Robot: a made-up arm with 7 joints. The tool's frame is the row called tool. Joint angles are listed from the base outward. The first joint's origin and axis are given. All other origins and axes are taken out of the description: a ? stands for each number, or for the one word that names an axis. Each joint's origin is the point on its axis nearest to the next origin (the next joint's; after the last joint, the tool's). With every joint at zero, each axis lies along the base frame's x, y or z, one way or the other. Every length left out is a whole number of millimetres.
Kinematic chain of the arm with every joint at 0, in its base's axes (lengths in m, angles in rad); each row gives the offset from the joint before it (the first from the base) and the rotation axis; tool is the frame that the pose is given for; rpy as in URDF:
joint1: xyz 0 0 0.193 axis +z
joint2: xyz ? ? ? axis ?
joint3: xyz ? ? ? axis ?
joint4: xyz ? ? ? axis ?
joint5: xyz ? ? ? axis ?
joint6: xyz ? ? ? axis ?
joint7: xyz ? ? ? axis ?
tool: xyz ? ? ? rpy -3.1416 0 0
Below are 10 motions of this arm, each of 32 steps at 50 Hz.
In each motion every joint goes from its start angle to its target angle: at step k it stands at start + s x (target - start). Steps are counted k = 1, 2, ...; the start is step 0. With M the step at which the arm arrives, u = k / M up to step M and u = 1 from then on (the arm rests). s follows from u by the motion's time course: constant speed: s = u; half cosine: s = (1 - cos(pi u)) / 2; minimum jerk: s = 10 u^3 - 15 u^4 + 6 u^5.
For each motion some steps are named. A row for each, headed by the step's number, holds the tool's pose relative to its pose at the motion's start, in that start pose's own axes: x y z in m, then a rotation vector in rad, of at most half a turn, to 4 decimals.
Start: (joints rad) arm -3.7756 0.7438 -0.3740 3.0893 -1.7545 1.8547 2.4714
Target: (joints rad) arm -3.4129 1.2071 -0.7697 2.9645 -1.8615 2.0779 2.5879
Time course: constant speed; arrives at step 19
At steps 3, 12, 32:
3: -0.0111 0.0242 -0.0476 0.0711 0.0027 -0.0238
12: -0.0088 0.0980 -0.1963 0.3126 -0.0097 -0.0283
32: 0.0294 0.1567 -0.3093 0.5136 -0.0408 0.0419

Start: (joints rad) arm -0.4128 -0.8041 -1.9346 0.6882 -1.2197 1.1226 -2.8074
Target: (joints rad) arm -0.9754 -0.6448 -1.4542 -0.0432 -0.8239 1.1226 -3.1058
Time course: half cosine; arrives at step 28
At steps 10, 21, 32:
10: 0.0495 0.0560 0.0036 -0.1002 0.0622 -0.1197
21: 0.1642 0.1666 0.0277 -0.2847 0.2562 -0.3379
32: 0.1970 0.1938 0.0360 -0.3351 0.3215 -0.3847

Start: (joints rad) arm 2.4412 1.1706 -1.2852 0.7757 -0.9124 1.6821 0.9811
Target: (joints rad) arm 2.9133 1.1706 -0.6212 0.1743 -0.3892 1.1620 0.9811
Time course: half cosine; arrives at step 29
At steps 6, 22, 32:
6: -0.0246 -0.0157 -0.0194 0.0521 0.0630 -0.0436
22: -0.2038 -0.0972 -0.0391 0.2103 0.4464 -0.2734
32: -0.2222 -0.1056 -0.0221 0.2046 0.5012 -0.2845

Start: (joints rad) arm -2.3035 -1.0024 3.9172 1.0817 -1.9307 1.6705 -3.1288
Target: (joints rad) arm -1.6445 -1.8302 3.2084 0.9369 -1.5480 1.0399 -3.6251
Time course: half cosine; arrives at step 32
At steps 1, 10, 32:
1: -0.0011 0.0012 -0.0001 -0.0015 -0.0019 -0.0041
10: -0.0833 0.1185 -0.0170 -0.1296 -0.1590 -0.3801
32: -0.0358 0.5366 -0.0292 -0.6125 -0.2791 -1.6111

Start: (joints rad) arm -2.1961 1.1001 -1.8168 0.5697 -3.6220 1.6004 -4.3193
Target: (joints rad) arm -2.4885 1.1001 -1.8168 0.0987 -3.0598 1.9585 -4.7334
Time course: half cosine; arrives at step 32
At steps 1, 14, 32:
1: -0.0002 -0.0003 -0.0005 0.0002 -0.0018 -0.0005
14: -0.0247 -0.0379 -0.0838 0.0587 -0.2968 -0.1316
32: -0.0379 -0.0469 -0.2271 0.2768 -0.6962 -0.4868

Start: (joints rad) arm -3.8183 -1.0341 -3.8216 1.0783 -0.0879 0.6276 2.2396
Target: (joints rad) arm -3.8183 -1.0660 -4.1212 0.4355 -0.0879 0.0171 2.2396
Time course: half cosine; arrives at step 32
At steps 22, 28, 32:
22: 0.1462 0.0665 0.0921 0.0012 0.0920 0.1861
28: 0.1790 0.0915 0.1019 0.0024 0.1120 0.2334
32: 0.1855 0.0970 0.1033 0.0027 0.1161 0.2433

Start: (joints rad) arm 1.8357 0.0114 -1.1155 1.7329 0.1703 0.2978 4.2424
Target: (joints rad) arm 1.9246 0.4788 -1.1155 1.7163 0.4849 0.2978 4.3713
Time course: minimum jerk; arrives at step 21
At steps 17, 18, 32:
17: 0.2234 -0.0619 0.0998 0.1901 0.1320 0.0113
18: 0.2295 -0.0651 0.1019 0.1960 0.1344 0.0116
32: 0.2347 -0.0678 0.1037 0.2011 0.1363 0.0118

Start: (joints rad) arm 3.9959 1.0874 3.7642 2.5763 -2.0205 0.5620 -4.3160
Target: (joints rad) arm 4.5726 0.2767 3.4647 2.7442 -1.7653 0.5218 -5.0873
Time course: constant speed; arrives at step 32
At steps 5, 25, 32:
5: -0.0453 0.0806 0.0415 -0.1206 -0.0916 -0.0686
25: -0.3031 0.3233 0.0510 -0.3708 -0.6053 -0.3075
32: -0.4038 0.3569 0.0054 -0.3550 -0.8116 -0.3719

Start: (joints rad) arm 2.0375 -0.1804 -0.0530 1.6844 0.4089 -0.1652 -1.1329
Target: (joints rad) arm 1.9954 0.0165 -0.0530 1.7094 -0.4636 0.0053 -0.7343
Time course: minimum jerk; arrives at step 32
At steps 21, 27, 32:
21: -0.0217 -0.1161 0.0600 0.2276 -0.1203 -0.3852
27: -0.0381 -0.1475 0.0708 0.2779 -0.1621 -0.4829
32: -0.0409 -0.1522 0.0722 0.2851 -0.1687 -0.4978

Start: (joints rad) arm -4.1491 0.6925 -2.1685 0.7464 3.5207 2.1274 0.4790
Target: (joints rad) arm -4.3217 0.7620 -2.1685 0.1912 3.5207 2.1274 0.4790
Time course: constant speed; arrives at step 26
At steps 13, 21, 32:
13: -0.0249 -0.0470 -0.0998 0.0392 0.2619 -0.1747
21: -0.0571 -0.0711 -0.1569 0.0732 0.4194 -0.2864
32: -0.0830 -0.0831 -0.1899 0.0983 0.5163 -0.3575

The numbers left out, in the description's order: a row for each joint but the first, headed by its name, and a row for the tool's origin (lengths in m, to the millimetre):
joint2: xyz 0 0 0, axis +y
joint3: xyz 0 0 0.297, axis +z
joint4: xyz 0.046 0 0, axis -y
joint5: xyz 0.066 0 -0.292, axis -z
joint6: xyz 0 0 0, axis +y
joint7: xyz 0.104 0 -0.133, axis -z
tool: xyz 0 0 0

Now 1 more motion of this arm.
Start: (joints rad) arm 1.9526 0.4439 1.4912 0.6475 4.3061 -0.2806 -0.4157
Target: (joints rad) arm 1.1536 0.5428 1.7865 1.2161 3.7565 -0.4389 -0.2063
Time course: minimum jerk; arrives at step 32
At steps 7, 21, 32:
7: -0.0186 0.0060 -0.0113 -0.0354 -0.0448 -0.0102
21: -0.1682 0.0113 -0.1812 -0.2141 -0.5681 -0.1340
32: -0.1946 -0.0046 -0.2555 -0.2047 -0.7646 -0.1707

